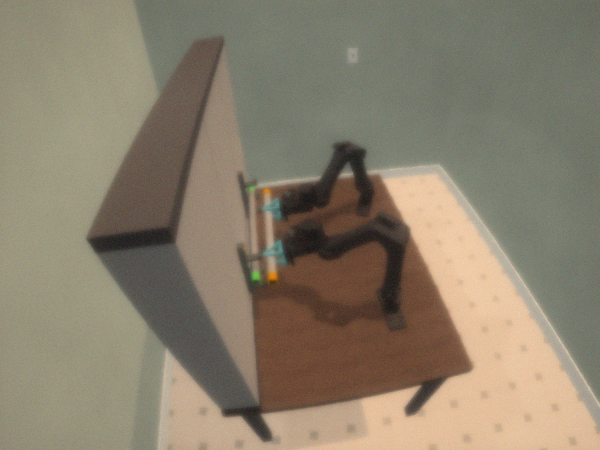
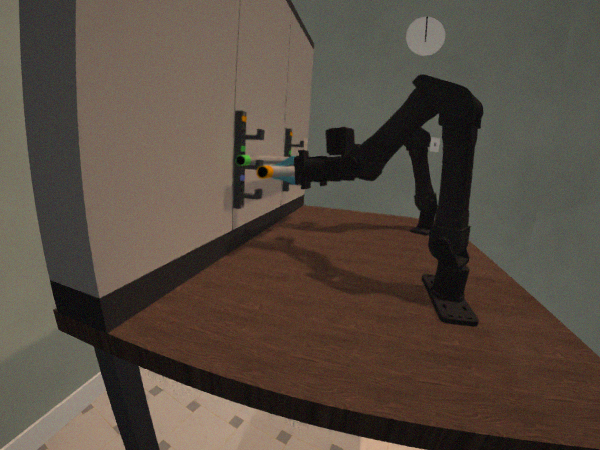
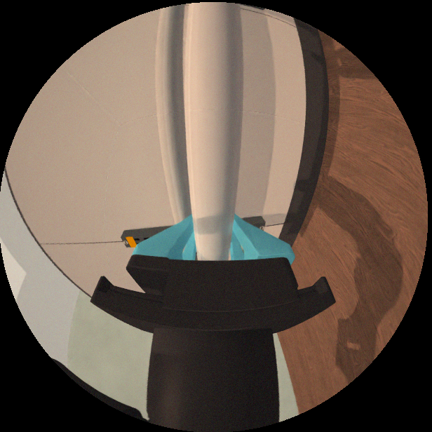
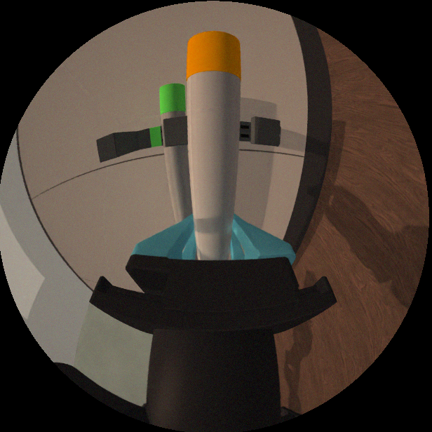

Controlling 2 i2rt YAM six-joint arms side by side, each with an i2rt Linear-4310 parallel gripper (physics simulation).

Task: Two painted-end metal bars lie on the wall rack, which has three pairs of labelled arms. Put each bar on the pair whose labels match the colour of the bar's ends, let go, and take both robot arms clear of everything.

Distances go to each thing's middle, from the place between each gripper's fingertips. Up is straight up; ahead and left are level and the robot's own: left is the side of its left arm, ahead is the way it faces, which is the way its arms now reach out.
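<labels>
The orange-ended bar [image 3: 213, 62] is 10 mm behind my left hand and 140 mm to the right of it. As for the green-ended bar [image 4: 171, 96], counting from my left hand again, that's 50 mm ahead, 120 mm to the right and 30 mm above.
With the orange-ended bar, my right hand sits 120 mm to the right of it and 30 mm past it. The green-ended bar is 130 mm to the left of my right hand, 30 mm ahead of it and 40 mm above it.
</labels>
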